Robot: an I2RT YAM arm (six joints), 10 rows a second.
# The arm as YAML. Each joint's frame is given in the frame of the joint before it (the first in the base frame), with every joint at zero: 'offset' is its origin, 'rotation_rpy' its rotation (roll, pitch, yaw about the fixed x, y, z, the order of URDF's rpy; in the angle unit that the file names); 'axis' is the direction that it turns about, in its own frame. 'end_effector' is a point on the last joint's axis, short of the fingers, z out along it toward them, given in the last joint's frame.
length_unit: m
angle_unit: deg
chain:
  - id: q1
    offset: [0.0, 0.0, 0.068]
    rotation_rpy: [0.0, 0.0, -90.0]
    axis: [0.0, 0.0, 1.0]
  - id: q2
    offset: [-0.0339, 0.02, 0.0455]
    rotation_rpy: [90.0, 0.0, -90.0]
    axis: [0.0, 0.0, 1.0]
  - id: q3
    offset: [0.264, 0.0, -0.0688]
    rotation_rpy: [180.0, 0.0, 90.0]
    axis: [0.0, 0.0, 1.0]
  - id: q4
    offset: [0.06, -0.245, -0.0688]
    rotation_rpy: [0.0, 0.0, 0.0]
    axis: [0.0, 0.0, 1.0]
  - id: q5
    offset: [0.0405, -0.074, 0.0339]
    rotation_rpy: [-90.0, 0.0, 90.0]
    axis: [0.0, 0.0, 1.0]
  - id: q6
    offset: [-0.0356, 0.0, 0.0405]
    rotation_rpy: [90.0, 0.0, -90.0]
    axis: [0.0, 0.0, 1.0]
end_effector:
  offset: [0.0, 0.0, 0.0]
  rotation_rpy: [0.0, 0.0, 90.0]
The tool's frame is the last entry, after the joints.
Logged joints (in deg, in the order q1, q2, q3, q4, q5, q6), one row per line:
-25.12, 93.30, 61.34, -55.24, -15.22, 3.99
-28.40, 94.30, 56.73, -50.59, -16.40, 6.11
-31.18, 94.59, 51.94, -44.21, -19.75, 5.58
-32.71, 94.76, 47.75, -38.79, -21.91, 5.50
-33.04, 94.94, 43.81, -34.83, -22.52, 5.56
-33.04, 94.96, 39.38, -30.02, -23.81, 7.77
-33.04, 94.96, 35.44, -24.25, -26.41, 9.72
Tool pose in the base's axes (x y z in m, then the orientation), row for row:
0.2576, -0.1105, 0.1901, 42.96, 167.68, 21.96
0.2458, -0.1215, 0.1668, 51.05, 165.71, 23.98
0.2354, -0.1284, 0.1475, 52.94, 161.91, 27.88
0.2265, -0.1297, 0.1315, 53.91, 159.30, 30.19
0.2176, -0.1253, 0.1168, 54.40, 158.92, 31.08
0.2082, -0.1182, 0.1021, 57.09, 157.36, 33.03
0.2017, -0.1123, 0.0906, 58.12, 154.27, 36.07
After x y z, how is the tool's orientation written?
As a rotation vector, in degrees.
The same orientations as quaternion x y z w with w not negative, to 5 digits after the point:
0.24593, 0.95990, 0.12571, 0.04812
0.29137, 0.94578, 0.13686, 0.04322
0.30606, 0.93605, 0.16118, 0.06443
0.31451, 0.92936, 0.17613, 0.07965
0.31744, 0.92733, 0.18136, 0.07999
0.33348, 0.91918, 0.19294, 0.08173
0.34275, 0.90977, 0.21271, 0.09797

